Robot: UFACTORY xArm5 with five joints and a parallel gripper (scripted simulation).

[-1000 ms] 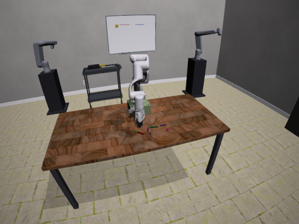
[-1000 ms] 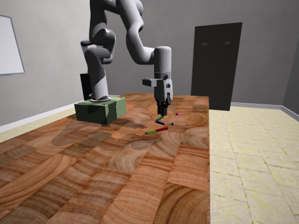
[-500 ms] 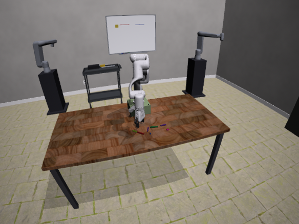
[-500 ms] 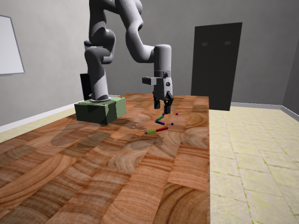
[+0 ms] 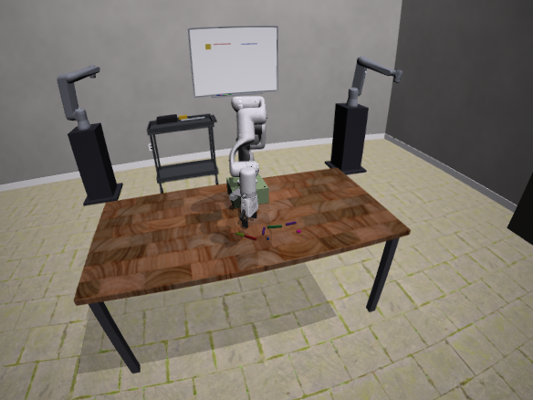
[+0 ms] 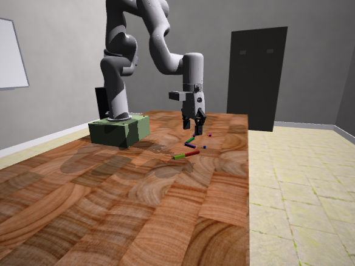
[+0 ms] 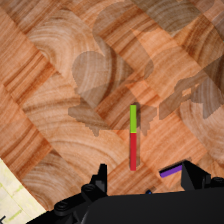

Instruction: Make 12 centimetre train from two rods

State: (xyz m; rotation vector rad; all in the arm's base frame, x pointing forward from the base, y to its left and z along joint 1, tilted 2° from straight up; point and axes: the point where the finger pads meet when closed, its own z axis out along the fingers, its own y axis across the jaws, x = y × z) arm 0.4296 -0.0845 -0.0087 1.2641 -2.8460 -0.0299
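The red rod lies 11 cm below my hand. Also, from my hand: green rod (6 cm behind, 15 cm to the left, 11 cm below); then small blue rod (3 cm ahead, 9 cm to the left, 11 cm below); then lime rod (4 cm behind, 5 cm to the right, 11 cm below).
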